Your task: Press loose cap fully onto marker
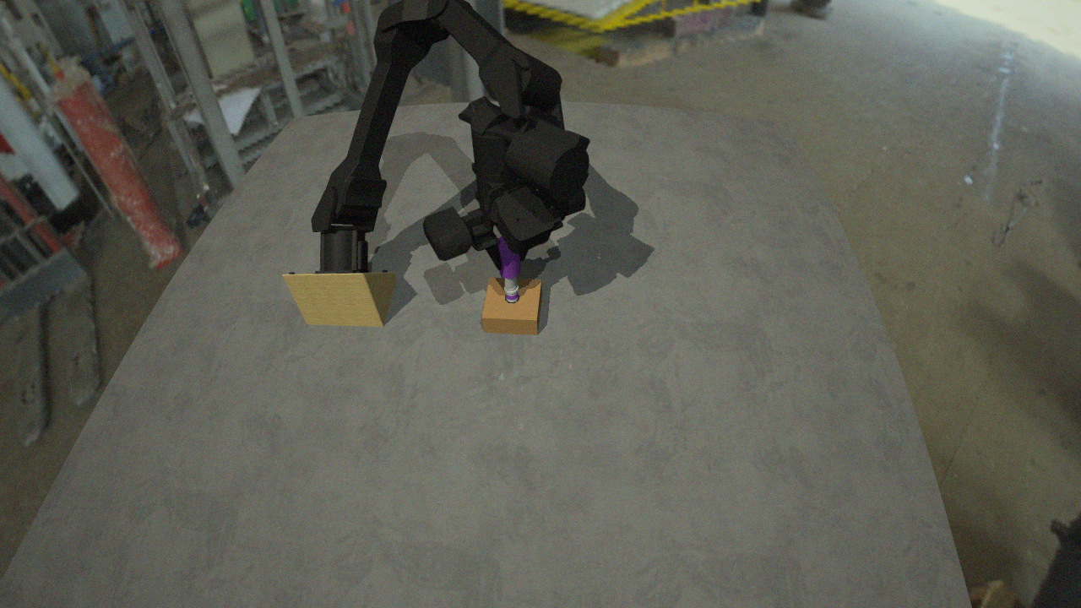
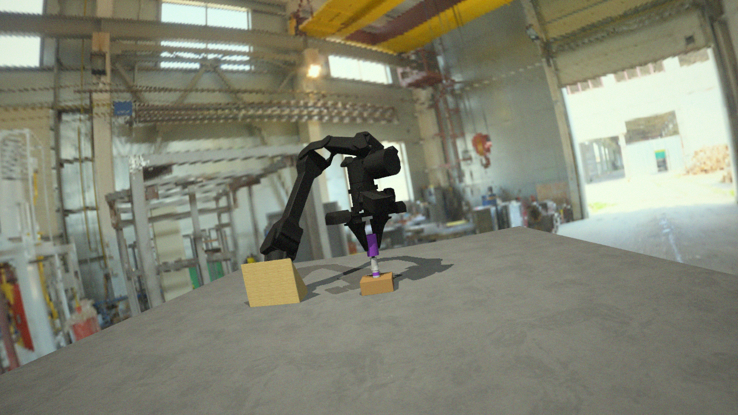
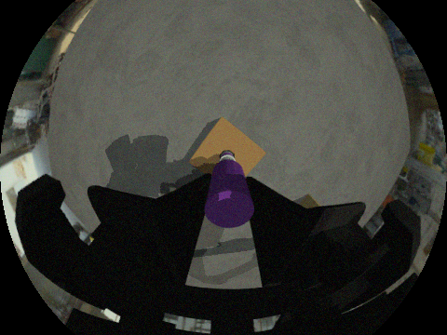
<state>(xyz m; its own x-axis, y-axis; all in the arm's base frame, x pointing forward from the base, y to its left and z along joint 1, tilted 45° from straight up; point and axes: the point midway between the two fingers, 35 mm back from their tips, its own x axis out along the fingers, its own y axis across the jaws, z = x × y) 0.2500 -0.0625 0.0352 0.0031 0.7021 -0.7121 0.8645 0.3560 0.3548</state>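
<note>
The holder block is 8 cm below my gripper tip. The rest, counted from my gripper tip: cap: 1 cm above.
</note>
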